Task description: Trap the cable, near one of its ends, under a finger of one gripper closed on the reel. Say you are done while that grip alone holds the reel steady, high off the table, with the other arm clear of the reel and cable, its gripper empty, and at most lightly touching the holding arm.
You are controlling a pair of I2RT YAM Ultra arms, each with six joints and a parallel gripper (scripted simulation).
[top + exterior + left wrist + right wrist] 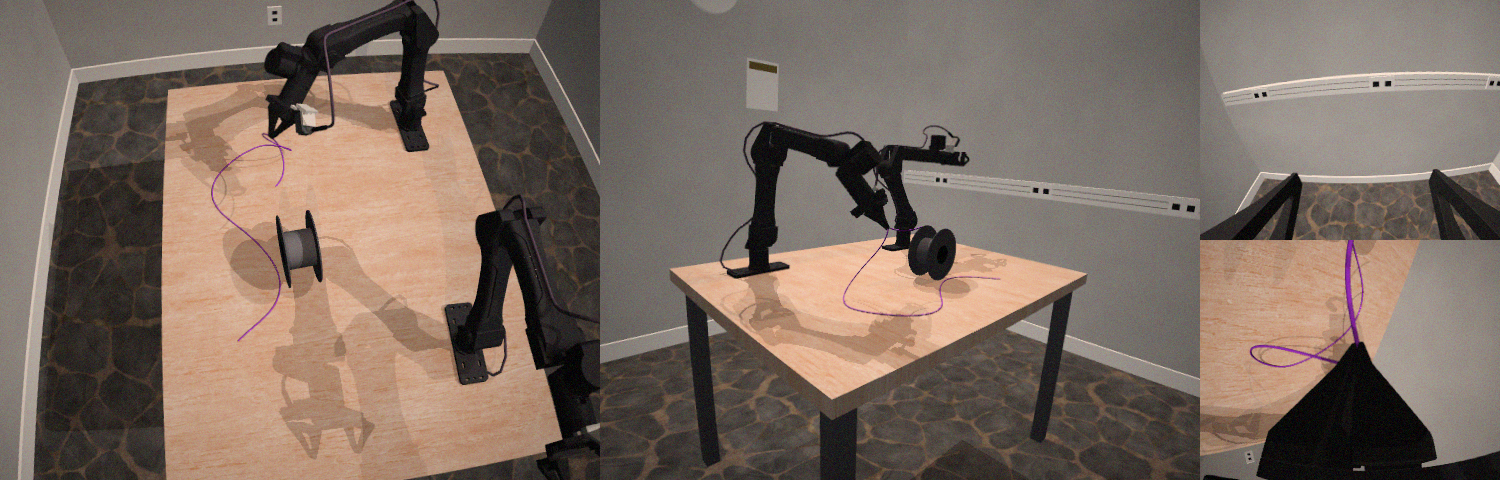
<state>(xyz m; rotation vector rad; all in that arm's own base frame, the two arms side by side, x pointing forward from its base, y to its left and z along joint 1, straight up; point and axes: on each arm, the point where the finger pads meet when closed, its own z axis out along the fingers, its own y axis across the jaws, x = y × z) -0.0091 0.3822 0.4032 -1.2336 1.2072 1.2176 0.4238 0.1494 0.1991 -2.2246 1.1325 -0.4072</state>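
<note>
My left gripper is now 38 cm short of the black reel, 63 cm to the left of it and 32 cm above it.
</note>
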